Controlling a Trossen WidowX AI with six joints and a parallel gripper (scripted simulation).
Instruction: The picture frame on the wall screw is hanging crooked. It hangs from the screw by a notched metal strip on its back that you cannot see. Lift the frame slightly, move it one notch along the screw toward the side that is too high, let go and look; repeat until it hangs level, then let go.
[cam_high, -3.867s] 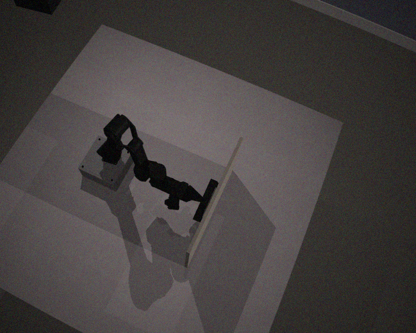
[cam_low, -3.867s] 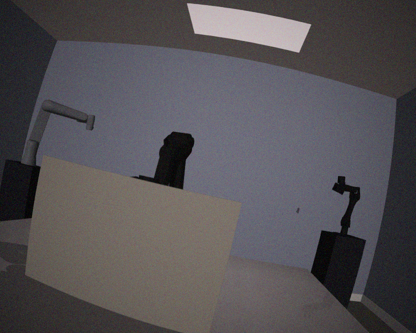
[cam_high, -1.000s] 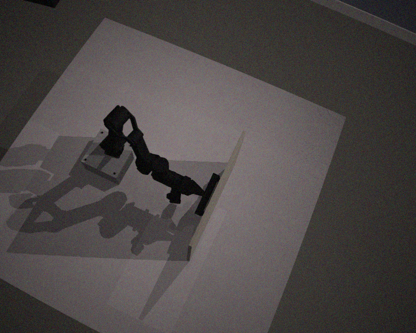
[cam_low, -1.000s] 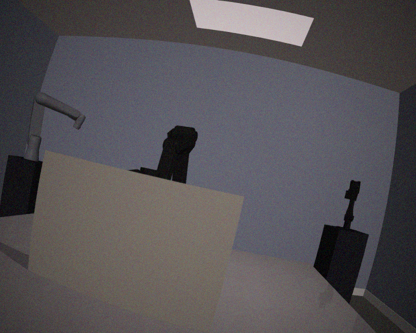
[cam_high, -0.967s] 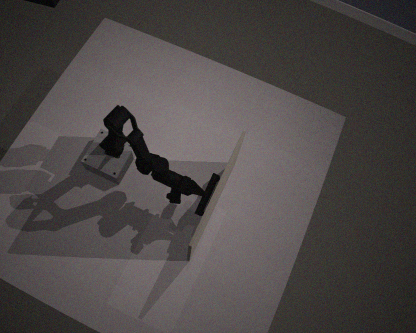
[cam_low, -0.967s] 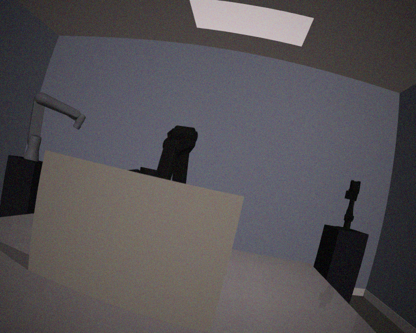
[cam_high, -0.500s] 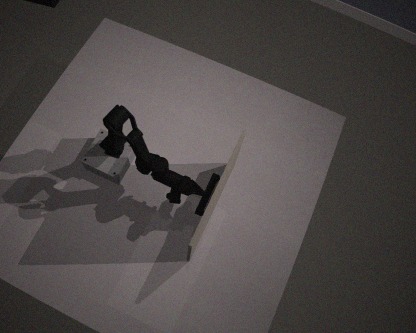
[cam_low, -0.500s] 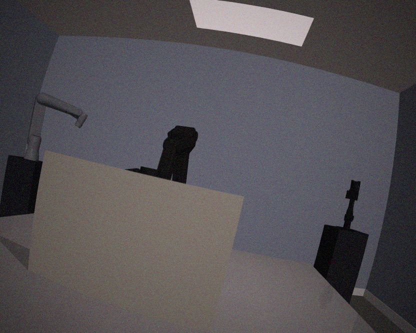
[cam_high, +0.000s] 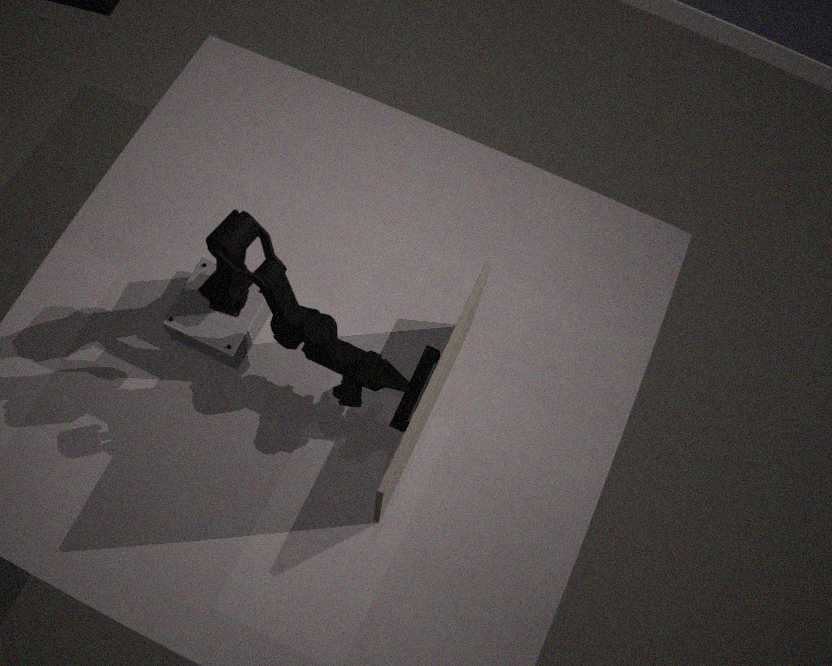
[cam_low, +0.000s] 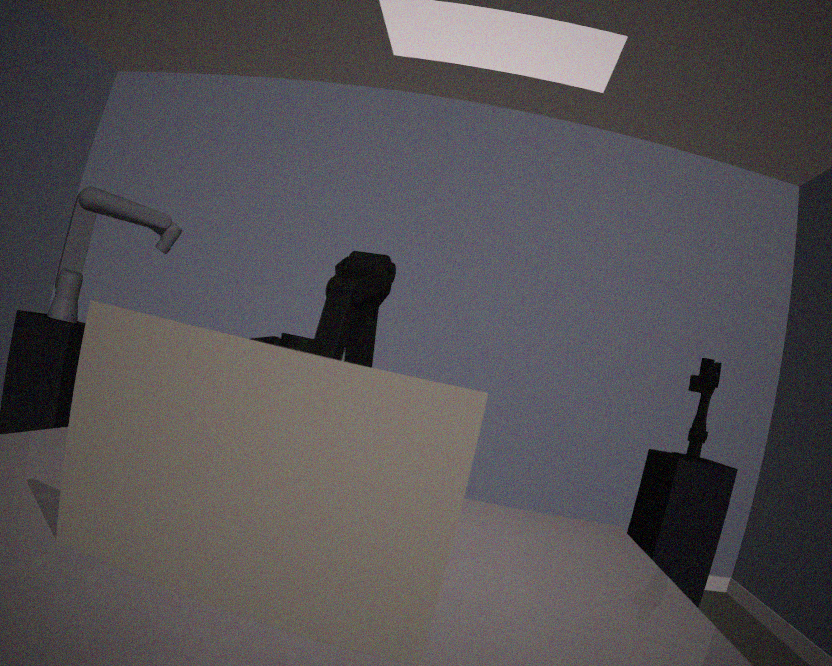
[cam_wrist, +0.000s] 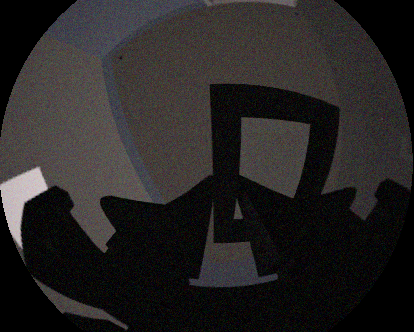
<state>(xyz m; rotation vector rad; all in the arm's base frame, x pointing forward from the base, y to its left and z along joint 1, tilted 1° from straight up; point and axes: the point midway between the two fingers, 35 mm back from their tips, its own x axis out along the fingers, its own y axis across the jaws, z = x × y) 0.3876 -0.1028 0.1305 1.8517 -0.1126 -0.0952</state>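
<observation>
Right now my gripper tip is 10 mm short of the picture frame, 20 mm to the right of it and 50 mm above it. The rest, counted from my gripper tip: beige wall panel: 20 mm ahead, 20 mm to the left, 60 mm below.
</observation>
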